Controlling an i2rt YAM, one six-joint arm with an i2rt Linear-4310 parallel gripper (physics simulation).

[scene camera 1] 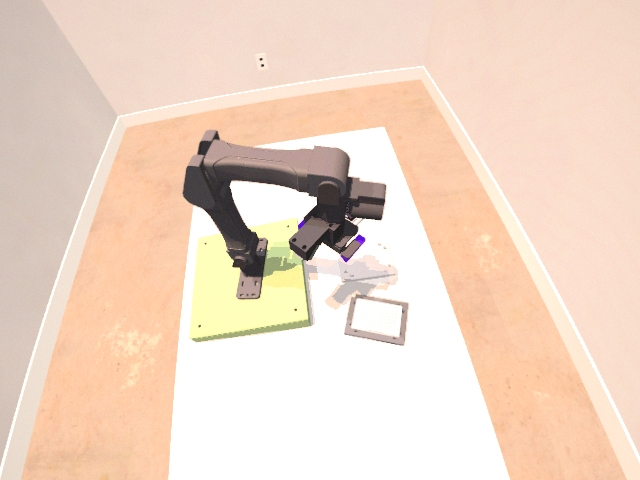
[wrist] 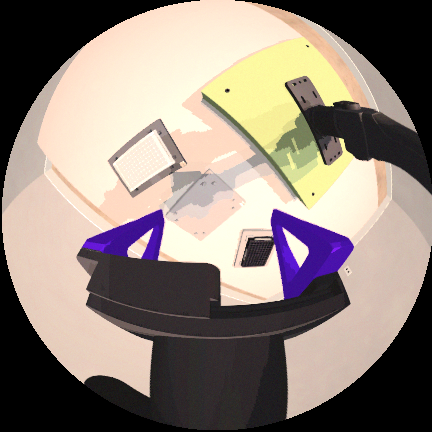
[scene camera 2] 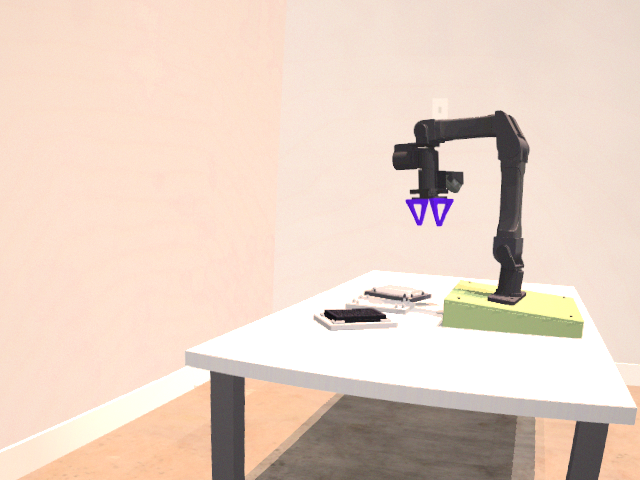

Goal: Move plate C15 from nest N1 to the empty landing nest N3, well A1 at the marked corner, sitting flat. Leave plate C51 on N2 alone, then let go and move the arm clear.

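Note:
My gripper point(scene camera 1: 327, 237) point(scene camera 2: 429, 224) point(wrist: 217, 214) is open and empty, its purple fingers high above the nests. A white plate point(scene camera 1: 376, 317) point(scene camera 2: 397, 290) point(wrist: 143, 160) lies in a dark grey nest point(scene camera 1: 404, 325) point(scene camera 2: 426, 296) point(wrist: 170, 142). A black plate point(scene camera 2: 355, 314) point(wrist: 257, 251) lies in a white nest point(scene camera 2: 361, 325) point(wrist: 239, 250); the arm hides it in scene camera 1. Between them is an empty pale nest point(scene camera 1: 369, 268) point(scene camera 2: 379, 306) point(wrist: 202, 220) with small corner posts, under the arm's shadow. Labels and the A1 mark are not readable, so I cannot tell which plate is C15.
The arm stands on a yellow-green base block point(scene camera 1: 219, 310) point(scene camera 2: 516, 322) point(wrist: 250, 90), beside the nests on the white table point(scene camera 1: 310, 403) point(scene camera 2: 289, 351). In the wrist view the black plate appears close beside the right finger, but it lies far below it.

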